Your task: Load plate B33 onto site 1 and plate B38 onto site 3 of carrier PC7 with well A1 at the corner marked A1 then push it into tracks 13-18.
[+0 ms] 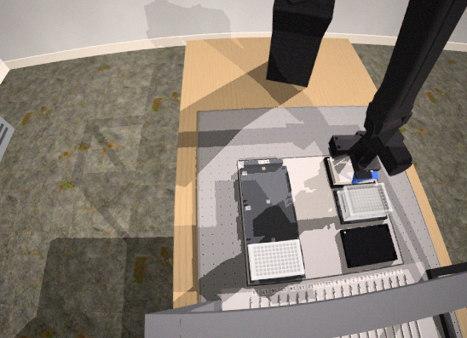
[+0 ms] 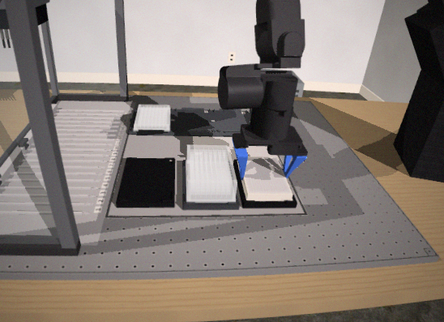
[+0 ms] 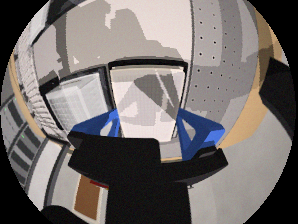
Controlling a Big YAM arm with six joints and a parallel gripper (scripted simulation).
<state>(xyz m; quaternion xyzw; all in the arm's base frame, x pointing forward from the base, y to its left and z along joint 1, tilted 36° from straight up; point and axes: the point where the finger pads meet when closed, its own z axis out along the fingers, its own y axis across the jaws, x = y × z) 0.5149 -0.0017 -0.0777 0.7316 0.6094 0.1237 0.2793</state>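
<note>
Now: hand 2 cm above the nest S1. From my hand the other things lie so: white 96-well plate B38: 16 cm ahead, 31 cm to the right, 1 cm below; then nest S3: 21 cm ahead, 6 cm to the right, 2 cm below; then dark plate carrier PC7: 5 cm ahead, 28 cm to the right, 1 cm below.
</note>
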